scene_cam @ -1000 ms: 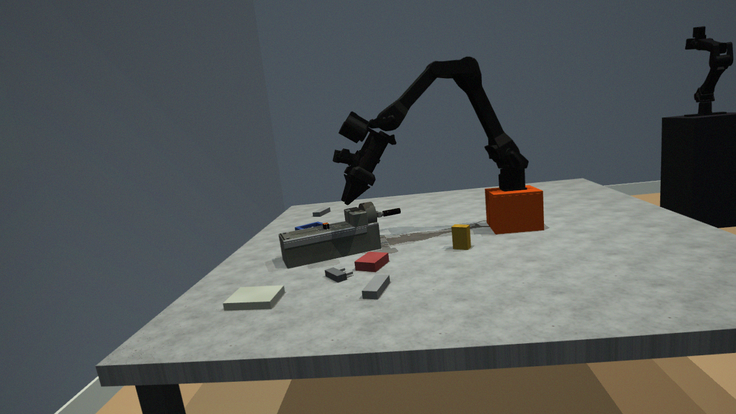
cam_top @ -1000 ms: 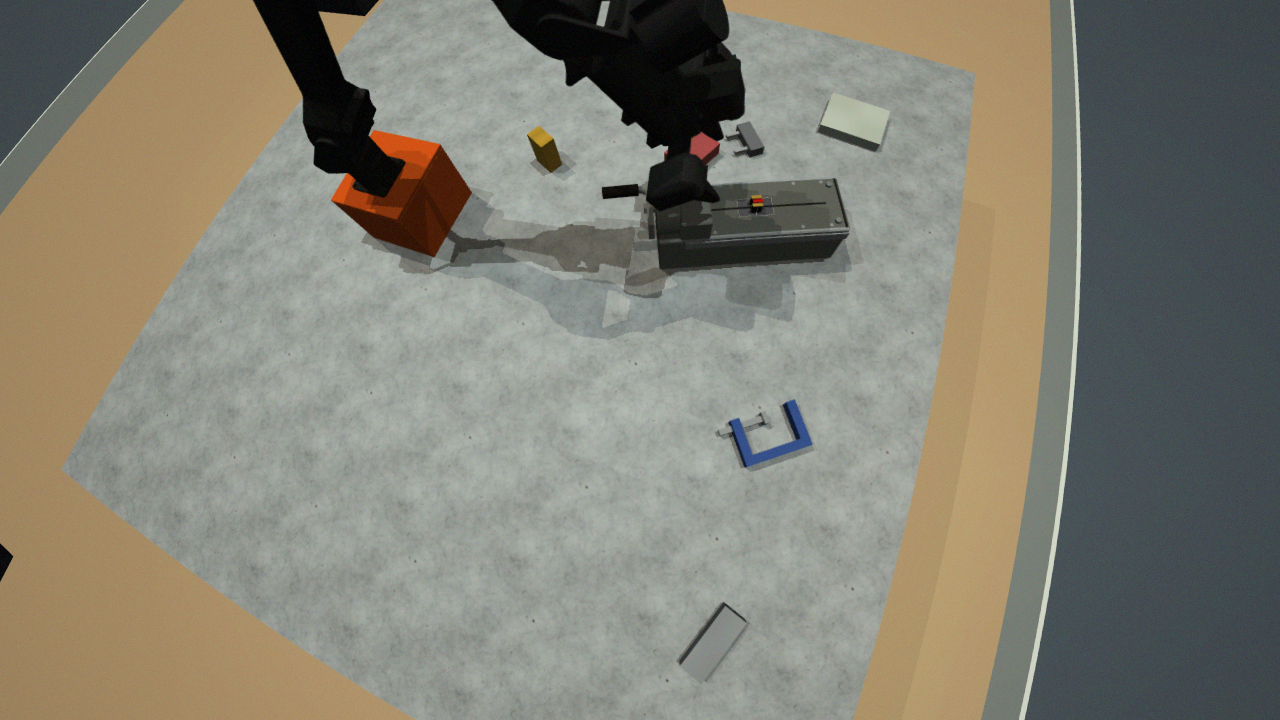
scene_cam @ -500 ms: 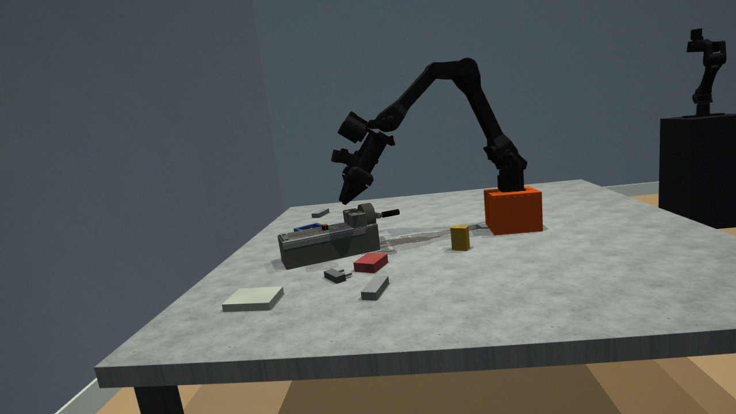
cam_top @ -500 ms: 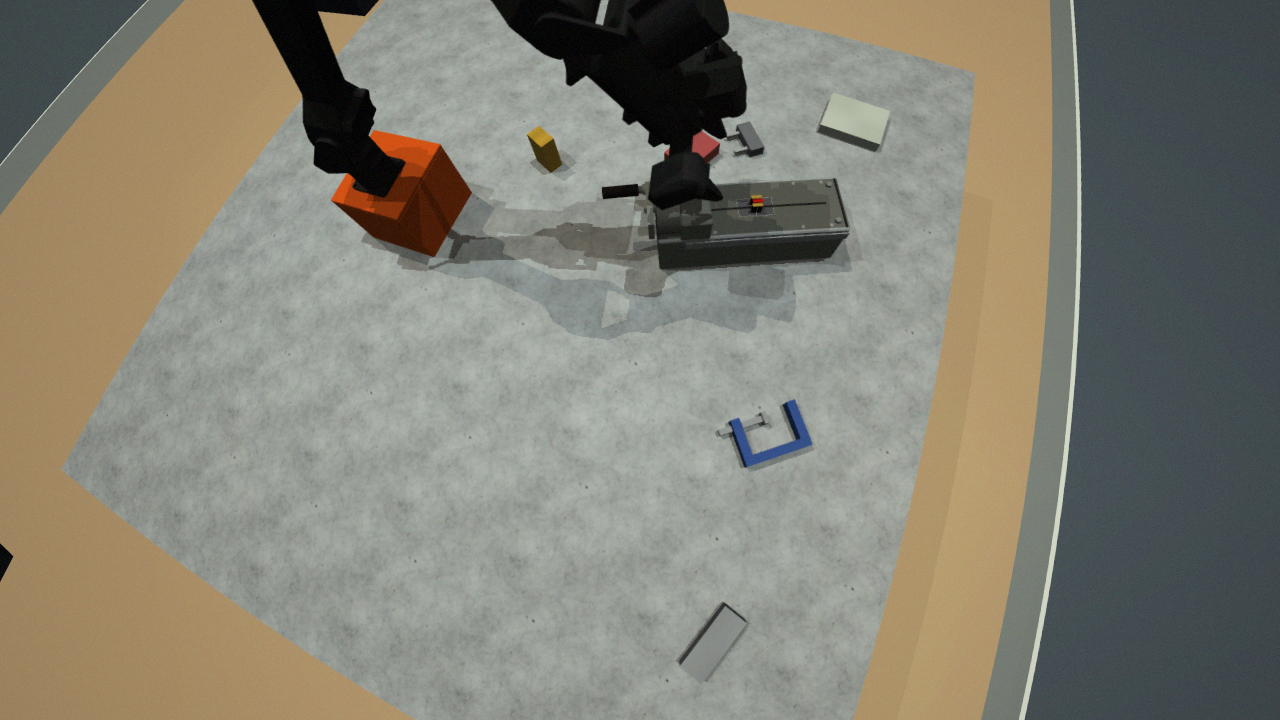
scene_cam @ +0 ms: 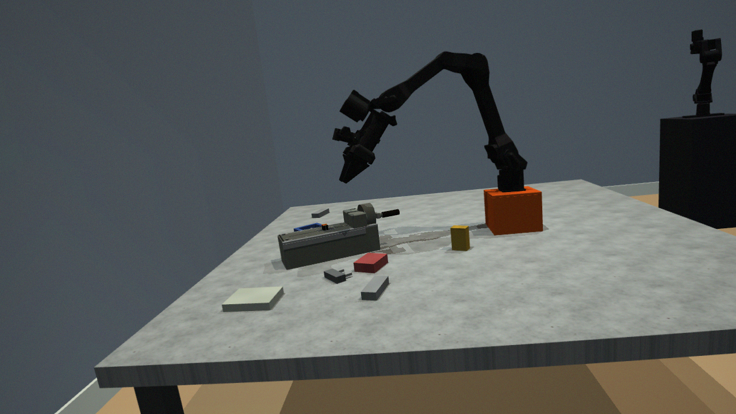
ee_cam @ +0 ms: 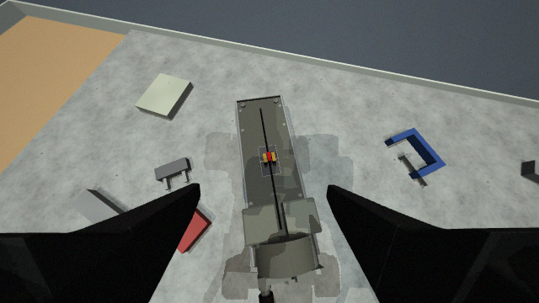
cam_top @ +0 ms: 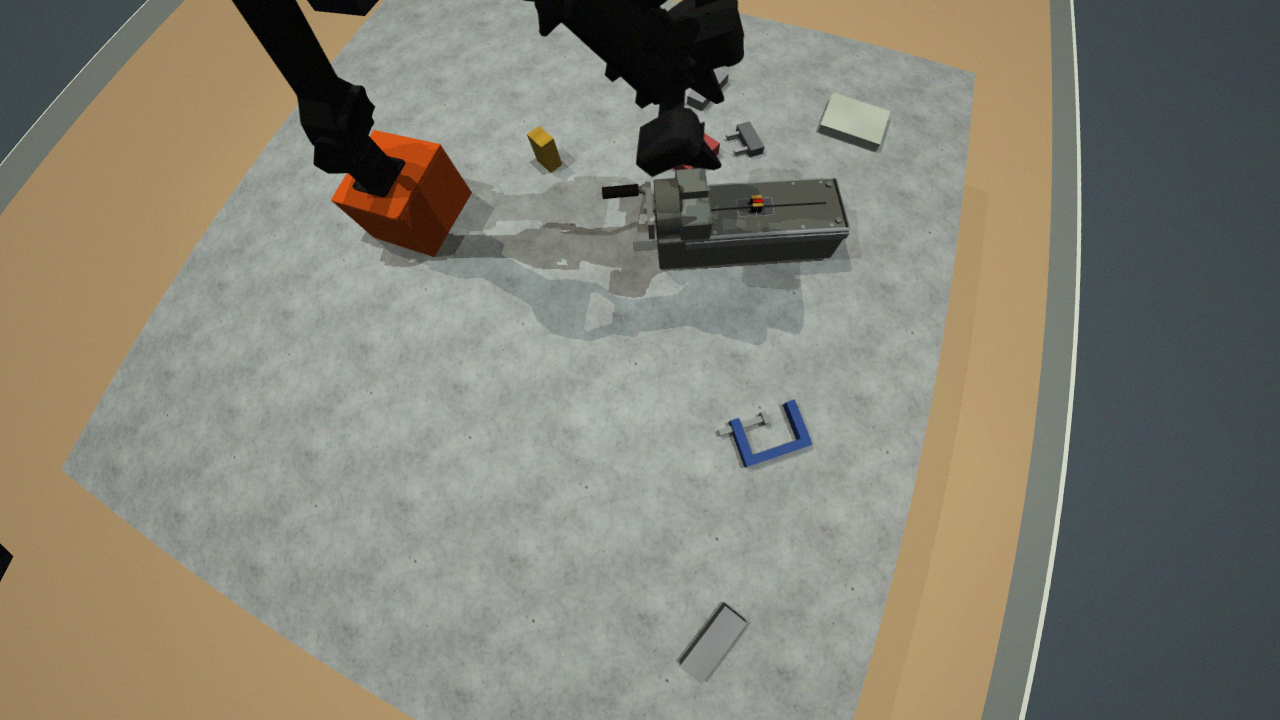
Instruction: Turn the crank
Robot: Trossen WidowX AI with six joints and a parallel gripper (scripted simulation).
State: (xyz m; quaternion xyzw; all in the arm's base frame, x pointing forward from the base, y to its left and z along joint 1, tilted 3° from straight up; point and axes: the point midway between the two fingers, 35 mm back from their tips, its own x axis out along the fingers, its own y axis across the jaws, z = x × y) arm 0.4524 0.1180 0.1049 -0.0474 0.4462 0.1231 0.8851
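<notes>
Right now my gripper tip is 120 mm past the black crank handle, 40 mm to the left of it and 110 mm above it. Round my gripper tip: red pointer (60 mm ahead, 10 mm to the left, 120 mm below); then grey bracket (10 mm ahead, 190 mm to the left, 190 mm below); then red block (70 mm behind, 130 mm to the left, 190 mm below).
</notes>
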